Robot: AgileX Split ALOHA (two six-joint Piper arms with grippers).
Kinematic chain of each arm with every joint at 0, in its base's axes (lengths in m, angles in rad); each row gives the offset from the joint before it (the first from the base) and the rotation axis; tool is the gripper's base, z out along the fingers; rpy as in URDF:
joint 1: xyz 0 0 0.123 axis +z
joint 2: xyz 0 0 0 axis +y
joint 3: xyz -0.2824 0 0.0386 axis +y
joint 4: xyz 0.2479 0 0.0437 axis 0.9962 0 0.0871
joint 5: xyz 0 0 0 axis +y
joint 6: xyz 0.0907 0 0.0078 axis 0.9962 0 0.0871
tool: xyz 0 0 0 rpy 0 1.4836 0
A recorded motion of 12 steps. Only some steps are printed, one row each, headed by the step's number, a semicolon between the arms.
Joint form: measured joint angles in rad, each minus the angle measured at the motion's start. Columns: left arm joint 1, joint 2, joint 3, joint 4, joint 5, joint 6; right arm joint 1, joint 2, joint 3, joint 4, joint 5, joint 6.
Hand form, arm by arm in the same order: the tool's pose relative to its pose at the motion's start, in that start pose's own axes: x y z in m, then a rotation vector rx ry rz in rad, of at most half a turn. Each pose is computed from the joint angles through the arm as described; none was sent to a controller.
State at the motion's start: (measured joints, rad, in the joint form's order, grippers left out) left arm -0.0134 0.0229 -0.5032 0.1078 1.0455 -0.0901; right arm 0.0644 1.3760 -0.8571 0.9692 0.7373 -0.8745
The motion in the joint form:
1: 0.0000 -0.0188 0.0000 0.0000 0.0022 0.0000; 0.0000 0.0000 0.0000 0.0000 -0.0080 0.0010
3: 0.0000 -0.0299 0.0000 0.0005 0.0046 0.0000; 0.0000 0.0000 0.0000 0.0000 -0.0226 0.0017
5: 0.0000 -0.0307 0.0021 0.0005 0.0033 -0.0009; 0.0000 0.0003 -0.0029 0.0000 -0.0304 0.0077
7: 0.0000 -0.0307 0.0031 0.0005 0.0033 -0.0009; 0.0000 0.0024 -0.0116 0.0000 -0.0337 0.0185
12: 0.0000 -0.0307 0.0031 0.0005 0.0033 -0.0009; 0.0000 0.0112 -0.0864 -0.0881 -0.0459 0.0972
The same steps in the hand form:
1: 0.0016 0.0003 -0.0026 0.0005 -0.0165 -0.0018; -0.0005 -0.0006 0.0000 0.0061 -0.0051 0.0010
3: 0.0026 0.0005 -0.0041 0.0002 -0.0252 -0.0025; -0.0013 -0.0016 0.0000 0.0173 -0.0145 0.0017
5: 0.0030 0.0005 -0.0037 0.0003 -0.0252 -0.0033; -0.0026 -0.0020 -0.0003 0.0233 -0.0218 0.0063
7: 0.0032 0.0005 -0.0035 0.0003 -0.0242 -0.0032; -0.0052 -0.0020 -0.0008 0.0259 -0.0296 0.0135
12: 0.0032 0.0005 -0.0035 0.0003 -0.0242 -0.0032; -0.0233 -0.0029 -0.0077 0.0753 -0.0527 -0.0088

